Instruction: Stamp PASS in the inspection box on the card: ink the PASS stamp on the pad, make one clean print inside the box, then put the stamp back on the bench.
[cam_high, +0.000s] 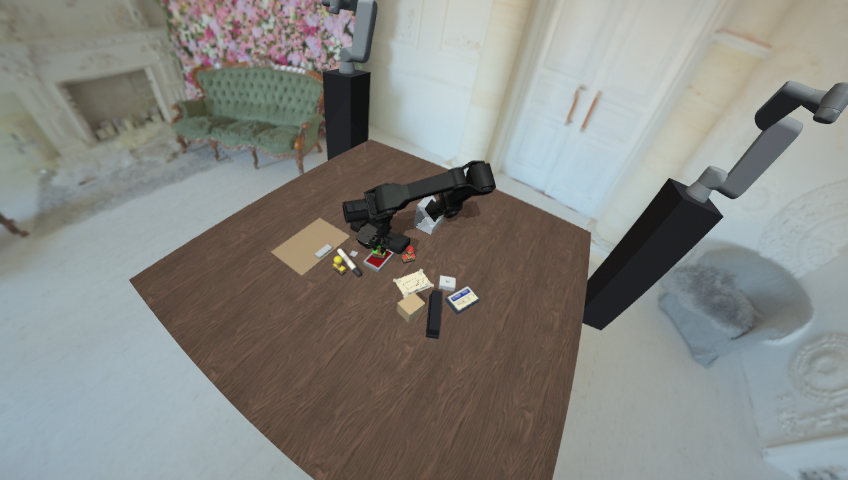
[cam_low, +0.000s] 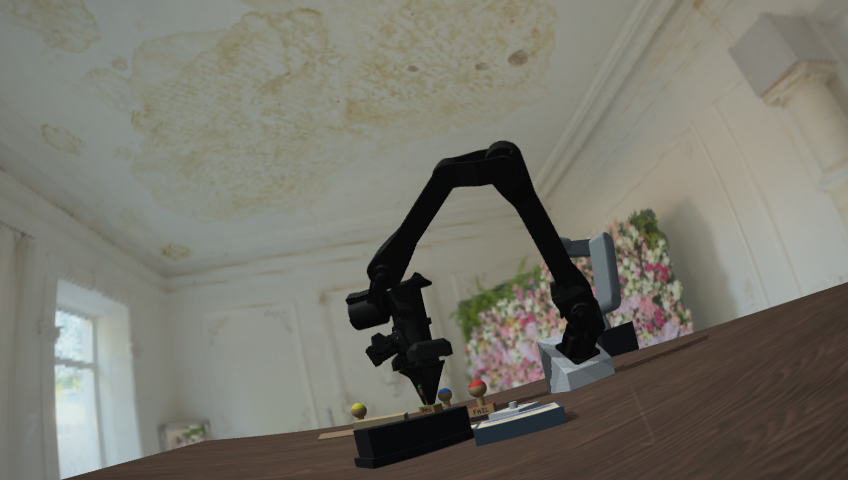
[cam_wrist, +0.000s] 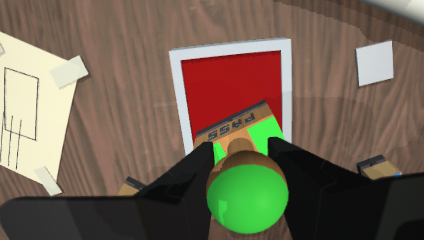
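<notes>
The green-knobbed stamp is right at my gripper tip. The rest, counted from my gripper tip: red ink pad: 40 mm below; red-knobbed stamp: 90 mm to the left, 50 mm behind, 20 mm below; white marker: 70 mm ahead, 60 mm to the right, 30 mm below.
</notes>
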